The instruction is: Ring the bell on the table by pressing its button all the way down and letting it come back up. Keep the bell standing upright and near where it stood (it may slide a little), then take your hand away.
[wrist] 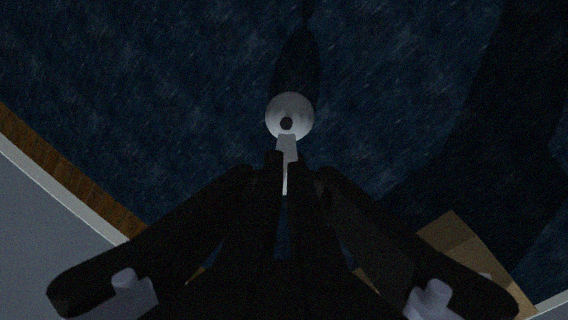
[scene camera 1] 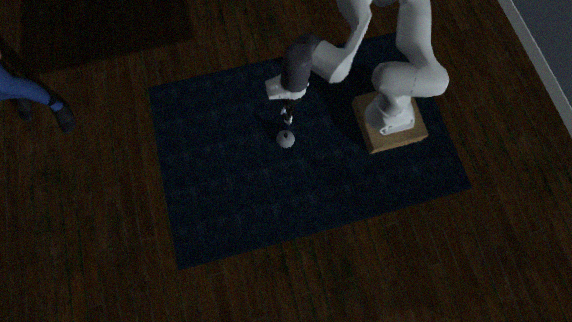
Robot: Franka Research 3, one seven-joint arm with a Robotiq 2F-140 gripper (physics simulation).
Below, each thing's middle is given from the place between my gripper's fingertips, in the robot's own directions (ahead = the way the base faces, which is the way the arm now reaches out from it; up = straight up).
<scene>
Now: the bell (wrist: 288, 104) 10 mm ahead of my hand, 10 mm to the left of it and 150 mm below it.
</scene>
